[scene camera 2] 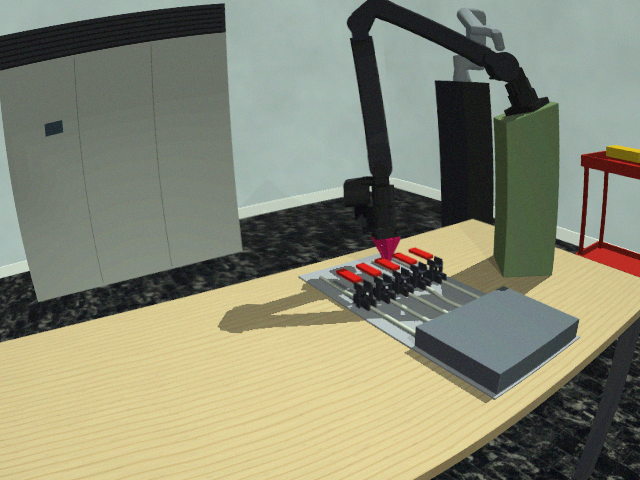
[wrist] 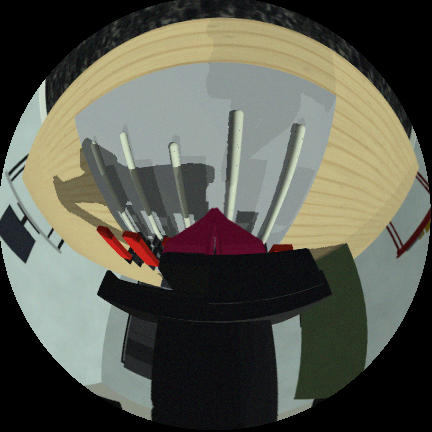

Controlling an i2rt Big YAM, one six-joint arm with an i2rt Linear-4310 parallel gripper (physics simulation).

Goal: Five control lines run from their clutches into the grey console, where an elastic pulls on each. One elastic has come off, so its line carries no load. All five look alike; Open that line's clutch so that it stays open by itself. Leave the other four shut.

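Frame: origin at the arm's base, x up, y left, z back, level; centimetres.
Seen in the pictures: gripper, fingertip midpoint: (wrist: 214,212); arm's base at its link origin: (scene camera 2: 527,109).
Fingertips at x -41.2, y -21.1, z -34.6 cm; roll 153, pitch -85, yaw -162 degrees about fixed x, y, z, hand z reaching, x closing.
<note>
Pixels of each thing's top centre, then the offset from my fingertips to it. "spot": a spot on its surface instead. Level surfaces: height alone.
- middle red lever at its top centre: (scene camera 2: 391,264) dx +3.2, dy +6.9, dz -3.7 cm
- leftmost lever at its top centre: (wrist: 119,251) (scene camera 2: 352,276) dx +3.2, dy +7.2, dz -14.7 cm
- grey console at its top centre: (scene camera 2: 502,323) dx +2.0, dy +45.0, dz -2.8 cm
- grey plate at a spot on its surface: (scene camera 2: 403,328) spot: dx -2.1, dy +26.7, dz -14.7 cm
- wooden table at its surface level: dx -2.7 cm
My gripper (scene camera 2: 387,257) (wrist: 214,212) is shut and empty, its magenta fingertips pointing down at the middle red lever (scene camera 2: 386,265); whether they touch it I cannot tell. Five red levers lie flat on black clutches, such as the leftmost lever (scene camera 2: 349,275) (wrist: 114,242) on its clutch (scene camera 2: 362,295). In the wrist view my fingers hide part of the levers. Five pale lines, one ending upright in that view (wrist: 235,160), run through the clutches to the grey console (scene camera 2: 496,330). The fourth line from the left (scene camera 2: 443,298) looks slightly bent before the console.
The clutches stand on a grey plate (scene camera 2: 400,333) (wrist: 165,100) on the wooden table (scene camera 2: 232,392) (wrist: 345,200). The green pedestal (scene camera 2: 527,196) (wrist: 332,320) carrying my arm stands behind the console. A red cart (scene camera 2: 584,206) is at the far right.
</note>
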